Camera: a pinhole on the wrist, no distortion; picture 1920 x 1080 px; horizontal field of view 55.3 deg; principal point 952.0 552.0 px. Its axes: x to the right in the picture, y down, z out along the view. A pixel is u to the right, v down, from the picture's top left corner.
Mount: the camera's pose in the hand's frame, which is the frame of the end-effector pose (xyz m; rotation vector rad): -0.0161 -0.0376 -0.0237 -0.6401 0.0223 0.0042
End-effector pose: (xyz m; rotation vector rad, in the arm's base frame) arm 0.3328 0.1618 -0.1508 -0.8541 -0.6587 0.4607
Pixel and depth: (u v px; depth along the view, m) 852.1 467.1 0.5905
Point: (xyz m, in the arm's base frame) -0.0494 0.5600 -0.1748
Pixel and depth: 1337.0 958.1 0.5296
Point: 0.1379 0.6180 -0.2572
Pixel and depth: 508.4 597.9 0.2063
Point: 0.1817 0.2509 -0.1772
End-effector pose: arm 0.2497 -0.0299 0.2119 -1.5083 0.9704 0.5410
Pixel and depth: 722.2 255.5 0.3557
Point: 0.1728 0.2765 0.1239
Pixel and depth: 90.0 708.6 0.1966
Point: 0.1405 0.1239 0.2178
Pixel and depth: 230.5 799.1 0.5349
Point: -0.0756 0.3980 0.1196
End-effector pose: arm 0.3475 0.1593 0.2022 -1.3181 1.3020 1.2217
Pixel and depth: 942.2 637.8 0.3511
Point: 0.1490 0.3969 0.1924
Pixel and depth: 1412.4 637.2 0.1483
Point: 0.2852 0.2430 0.1703
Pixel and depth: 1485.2 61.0 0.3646
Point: 0.2240 0.4641 0.0711
